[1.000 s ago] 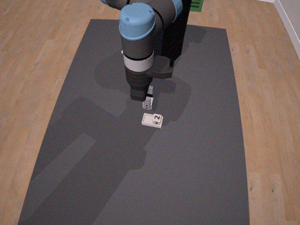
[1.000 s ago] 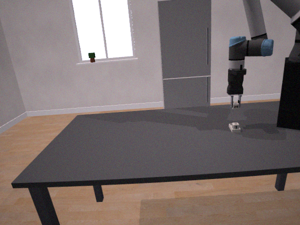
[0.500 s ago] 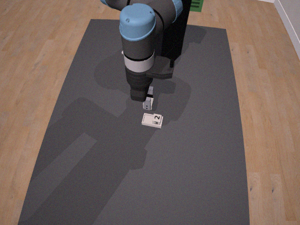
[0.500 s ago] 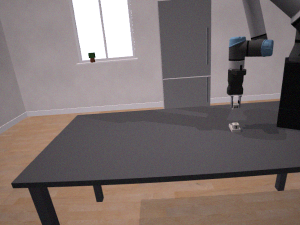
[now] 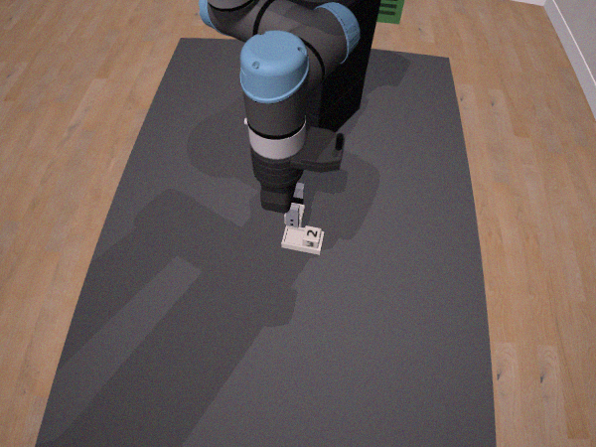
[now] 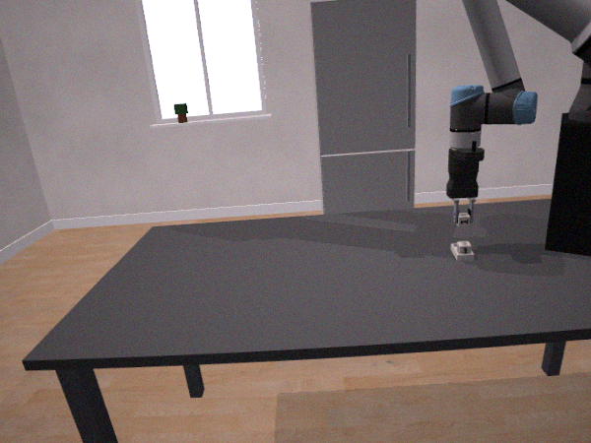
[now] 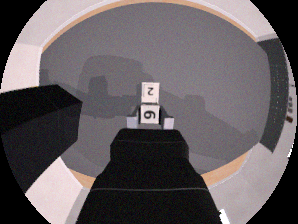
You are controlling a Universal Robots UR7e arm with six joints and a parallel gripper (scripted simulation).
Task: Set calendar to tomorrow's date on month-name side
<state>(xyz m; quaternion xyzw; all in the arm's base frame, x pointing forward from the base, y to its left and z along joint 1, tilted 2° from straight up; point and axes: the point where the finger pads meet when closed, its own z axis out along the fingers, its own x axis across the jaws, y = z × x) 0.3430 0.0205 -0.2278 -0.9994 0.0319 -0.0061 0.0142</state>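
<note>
Now: the white calendar tray 10 cm below my hand and 2 cm to the left of it.
</note>
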